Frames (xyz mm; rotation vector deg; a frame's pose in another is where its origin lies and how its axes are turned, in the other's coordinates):
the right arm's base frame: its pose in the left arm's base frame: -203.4 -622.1 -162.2 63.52 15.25 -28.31
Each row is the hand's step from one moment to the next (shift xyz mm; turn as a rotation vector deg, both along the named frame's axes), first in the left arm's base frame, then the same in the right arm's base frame.
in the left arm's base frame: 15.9 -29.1 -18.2 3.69 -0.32 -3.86
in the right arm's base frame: 29.0 -16.6 17.8 4.97 -1.28 -1.51
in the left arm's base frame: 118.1 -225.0 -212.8 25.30 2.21 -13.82
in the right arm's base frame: 251.6 -187.2 107.2 27.38 2.71 -8.88
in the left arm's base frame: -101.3 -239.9 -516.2 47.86 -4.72 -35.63
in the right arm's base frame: 200.7 -542.2 -1.4 58.20 -5.49 -12.85
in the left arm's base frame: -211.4 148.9 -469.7 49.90 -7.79 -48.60
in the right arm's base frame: -10.8 -423.9 -328.1 66.46 -15.75 -15.72
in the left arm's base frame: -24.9 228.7 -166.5 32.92 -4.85 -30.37
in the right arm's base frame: -4.1 -62.8 -276.9 43.03 -8.96 -9.91
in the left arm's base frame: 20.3 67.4 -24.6 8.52 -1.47 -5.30
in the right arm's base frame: 11.8 14.7 -72.1 10.05 -0.38 -1.27
